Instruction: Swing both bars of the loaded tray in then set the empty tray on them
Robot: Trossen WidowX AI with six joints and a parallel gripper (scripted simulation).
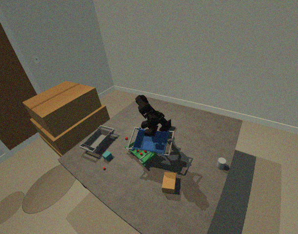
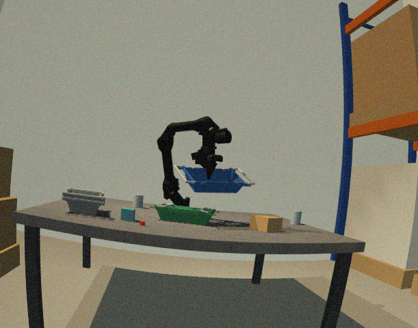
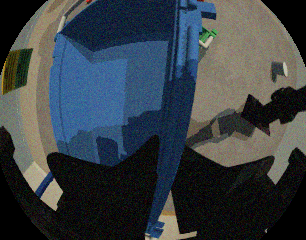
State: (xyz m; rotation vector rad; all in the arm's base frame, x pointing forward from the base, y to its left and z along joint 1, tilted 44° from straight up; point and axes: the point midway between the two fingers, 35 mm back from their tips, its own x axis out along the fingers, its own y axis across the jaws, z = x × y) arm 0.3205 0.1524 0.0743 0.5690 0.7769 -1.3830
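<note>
The blue tray lies 7 cm ahead of my gripper tip, 1 cm to the left of it and 1 cm above it. From my gripper tip the other things lie so: red block (32 cm ahead, 30 cm to the right, 19 cm below); orange box (22 cm ahead, 21 cm to the left, 16 cm below); teal block (22 cm ahead, 35 cm to the right, 17 cm below).
</note>
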